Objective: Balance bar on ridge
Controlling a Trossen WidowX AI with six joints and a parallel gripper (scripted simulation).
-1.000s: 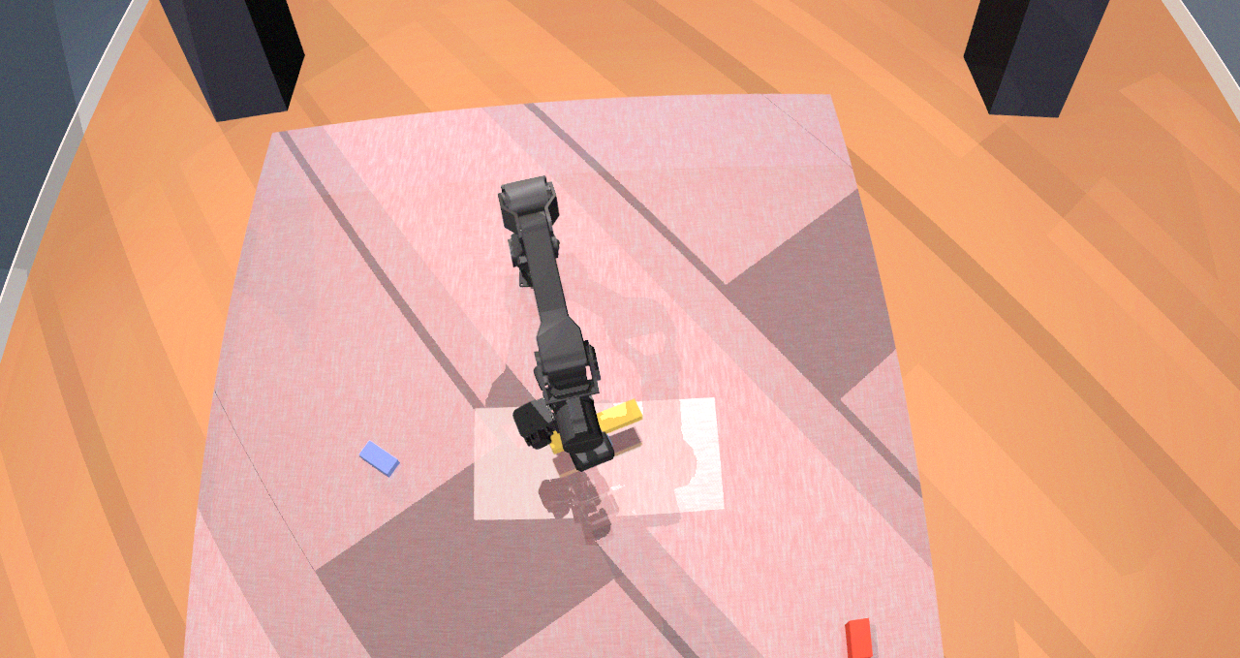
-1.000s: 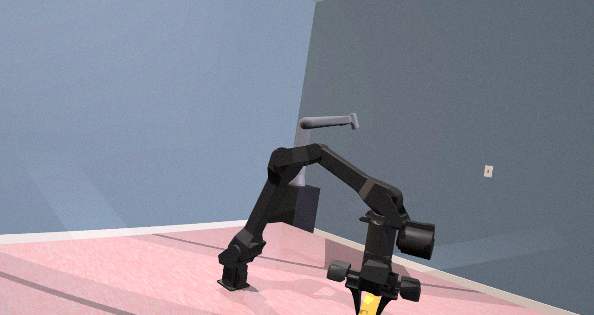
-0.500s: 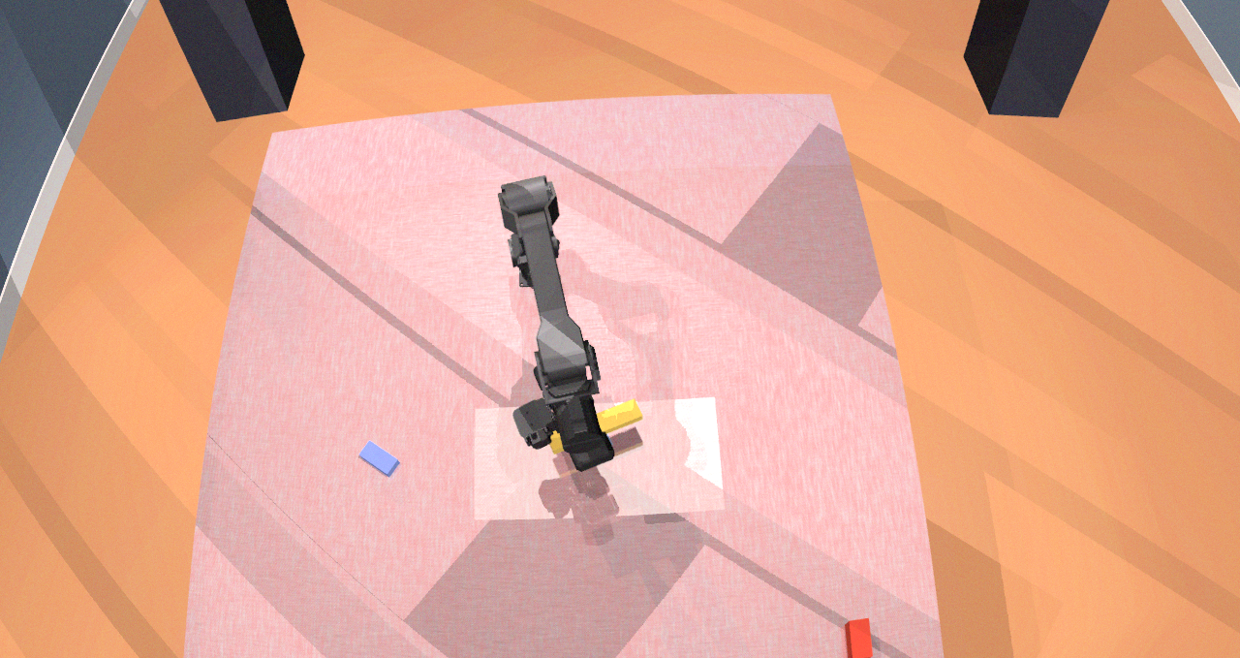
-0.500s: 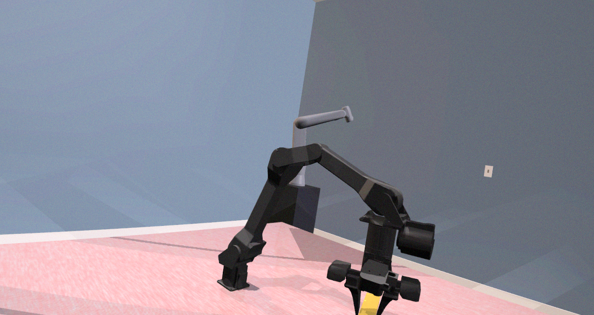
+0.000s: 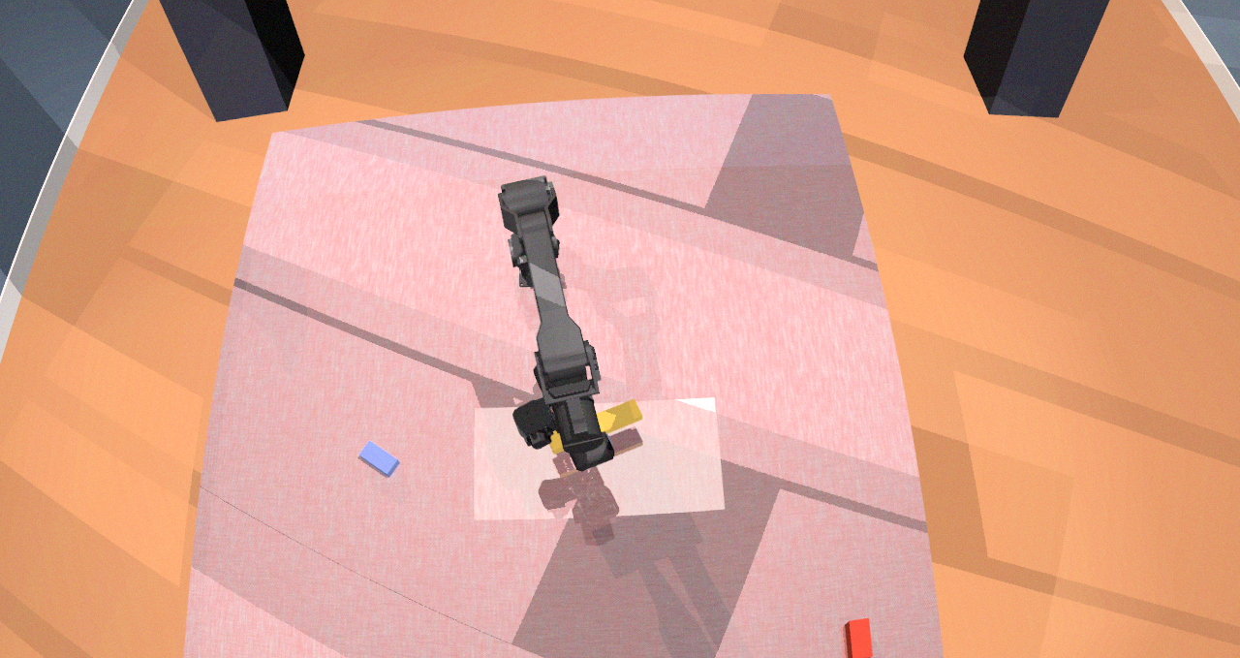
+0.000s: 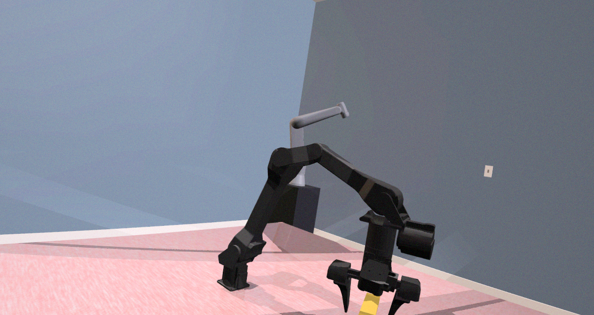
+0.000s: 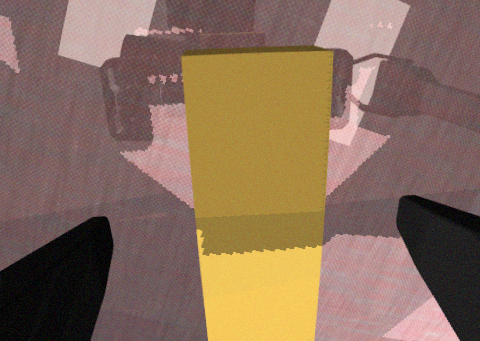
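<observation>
My gripper tip is now 3 cm to the right of the yellow bar and 1 cm past it. From my gripper tip the other things lie so: ridge: 3 cm to the left, 1 cm below, 1 cm behind; then red block: 43 cm to the left, 39 cm ahead, 4 cm below; then light blue block: 35 cm to the right, 4 cm below, 2 cm ahead.
</observation>
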